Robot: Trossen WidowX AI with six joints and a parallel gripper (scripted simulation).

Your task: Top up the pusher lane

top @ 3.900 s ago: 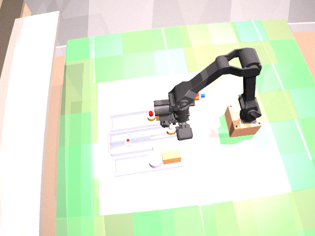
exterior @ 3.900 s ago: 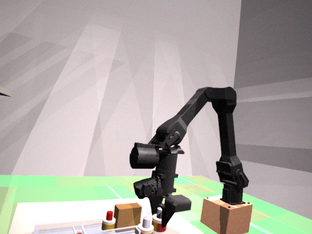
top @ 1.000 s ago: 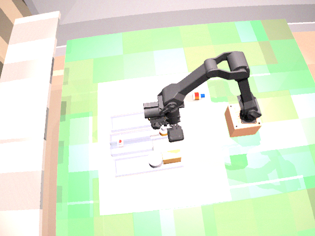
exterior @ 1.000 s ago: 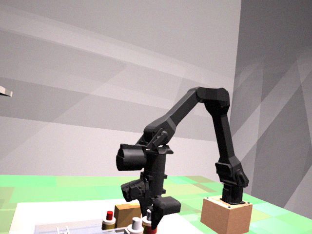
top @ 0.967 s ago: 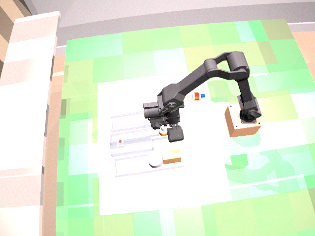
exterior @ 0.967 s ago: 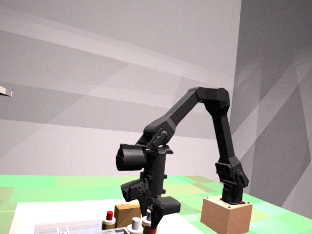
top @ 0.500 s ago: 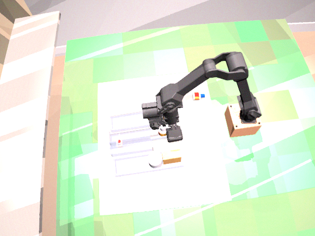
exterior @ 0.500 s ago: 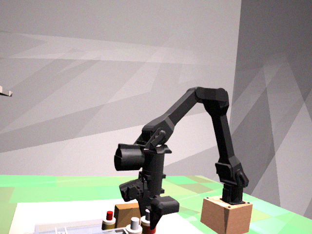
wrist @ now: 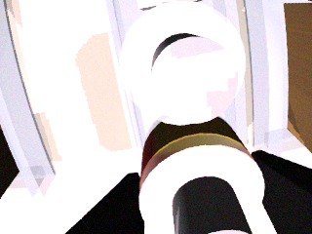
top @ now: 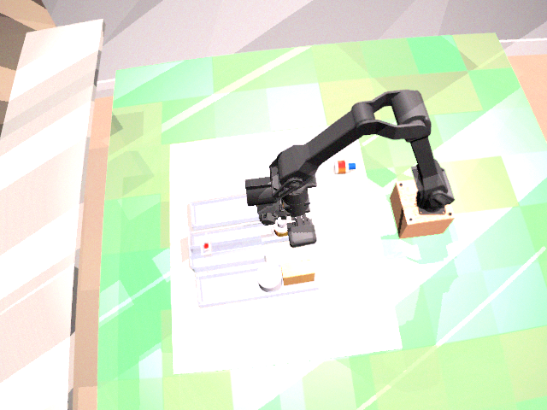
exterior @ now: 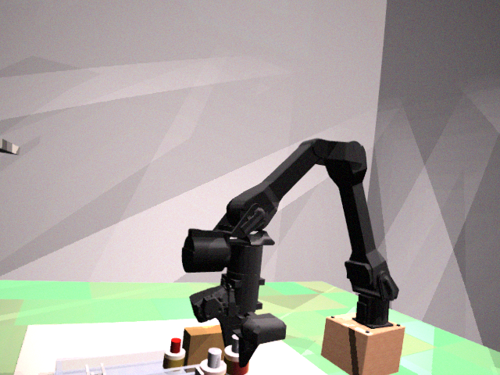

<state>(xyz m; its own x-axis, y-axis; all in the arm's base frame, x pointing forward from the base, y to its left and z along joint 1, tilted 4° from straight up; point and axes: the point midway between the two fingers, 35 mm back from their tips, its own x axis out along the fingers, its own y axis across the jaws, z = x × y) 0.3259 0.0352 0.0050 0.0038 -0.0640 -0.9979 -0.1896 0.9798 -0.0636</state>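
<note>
The sprung lane lies 150 mm ahead of my gripper tip, 50 mm to the left of it and 30 mm below it. From my gripper tip the other things lie so: small jar: 130 mm behind, 180 mm to the right, 30 mm below.
</note>
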